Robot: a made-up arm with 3 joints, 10 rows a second.
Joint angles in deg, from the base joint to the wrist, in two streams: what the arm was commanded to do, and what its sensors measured. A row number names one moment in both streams.
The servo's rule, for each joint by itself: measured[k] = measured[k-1] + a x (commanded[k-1-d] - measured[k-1]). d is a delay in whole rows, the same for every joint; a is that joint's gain. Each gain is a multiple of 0.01, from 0.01 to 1. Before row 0 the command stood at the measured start. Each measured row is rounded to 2 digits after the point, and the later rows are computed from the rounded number. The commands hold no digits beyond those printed.
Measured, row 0: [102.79 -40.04 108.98]
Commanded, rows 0 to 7: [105.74 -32.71 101.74]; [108.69 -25.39 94.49]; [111.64 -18.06 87.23]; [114.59 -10.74 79.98]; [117.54 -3.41 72.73]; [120.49 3.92 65.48]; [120.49 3.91 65.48]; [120.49 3.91 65.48]
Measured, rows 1 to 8: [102.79 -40.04 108.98]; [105.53 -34.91 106.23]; [108.47 -28.25 101.77]; [111.42 -21.12 96.24]; [114.37 -13.85 90.06]; [117.32 -6.54 83.47]; [120.27 0.78 76.63]; [120.47 2.97 72.39]
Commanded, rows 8 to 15: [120.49 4.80 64.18]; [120.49 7.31 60.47]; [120.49 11.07 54.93]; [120.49 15.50 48.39]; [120.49 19.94 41.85]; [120.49 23.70 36.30]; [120.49 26.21 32.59]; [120.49 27.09 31.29]
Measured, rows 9 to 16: [120.49 3.63 69.76]; [120.49 4.45 67.64]; [120.49 6.45 64.92]; [120.49 9.68 61.12]; [120.49 13.75 56.28]; [120.49 18.08 50.80]; [120.49 22.01 45.29]; [120.49 24.95 40.46]
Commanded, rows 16 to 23: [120.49 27.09 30.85]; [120.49 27.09 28.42]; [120.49 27.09 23.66]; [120.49 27.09 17.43]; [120.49 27.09 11.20]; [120.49 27.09 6.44]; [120.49 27.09 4.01]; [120.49 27.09 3.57]
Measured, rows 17 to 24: [120.49 26.45 36.98]; [120.49 26.90 34.65]; [120.49 27.03 32.28]; [120.49 27.07 29.00]; [120.49 27.08 24.60]; [120.49 27.09 19.51]; [120.49 27.09 14.54]; [120.49 27.09 10.54]
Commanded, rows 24 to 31: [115.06 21.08 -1.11]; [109.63 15.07 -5.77]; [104.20 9.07 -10.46]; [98.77 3.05 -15.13]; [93.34 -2.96 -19.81]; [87.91 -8.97 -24.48]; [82.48 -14.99 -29.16]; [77.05 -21.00 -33.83]
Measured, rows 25 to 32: [120.49 27.09 7.89]; [115.44 22.88 4.47]; [110.04 17.41 0.58]; [104.61 11.57 -3.62]; [99.18 5.61 -7.99]; [93.75 -0.39 -12.48]; [88.32 -6.40 -17.04]; [82.89 -12.41 -21.65]
